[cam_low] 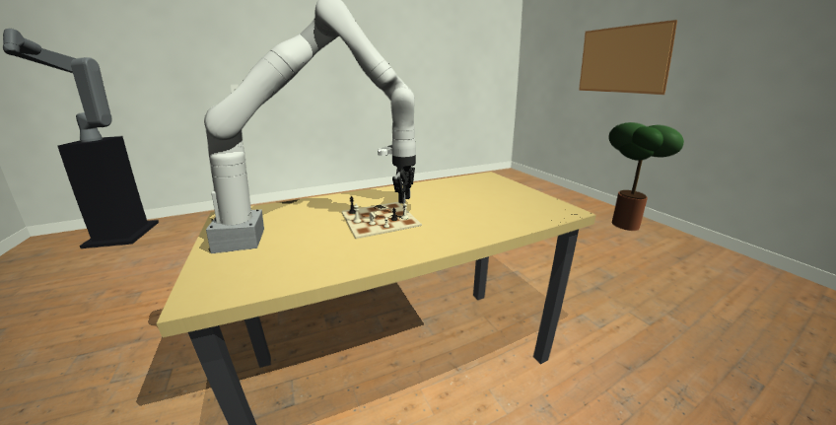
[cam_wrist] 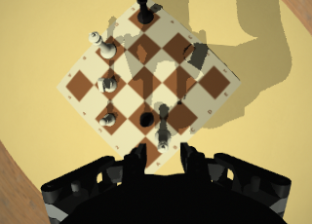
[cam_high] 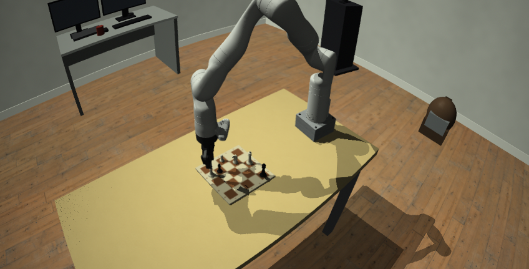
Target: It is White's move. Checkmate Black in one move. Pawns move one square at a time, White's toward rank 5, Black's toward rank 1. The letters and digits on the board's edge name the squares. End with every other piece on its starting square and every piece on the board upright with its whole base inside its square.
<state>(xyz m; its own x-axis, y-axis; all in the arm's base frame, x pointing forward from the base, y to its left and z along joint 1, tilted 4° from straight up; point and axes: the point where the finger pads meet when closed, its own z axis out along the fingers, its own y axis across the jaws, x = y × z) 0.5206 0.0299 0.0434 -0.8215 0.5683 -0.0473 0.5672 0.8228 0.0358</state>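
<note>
Now: hand 4 cm past the black pawn and 6 cm above it. Also, from my hand: small white piece (7 cm behind, 5 cm to the right, 7 cm below); then chessboard (8 cm behind, 3 cm to the left, 8 cm below); then tall white piece (16 cm behind, 1 cm to the left, 5 cm below).
</note>
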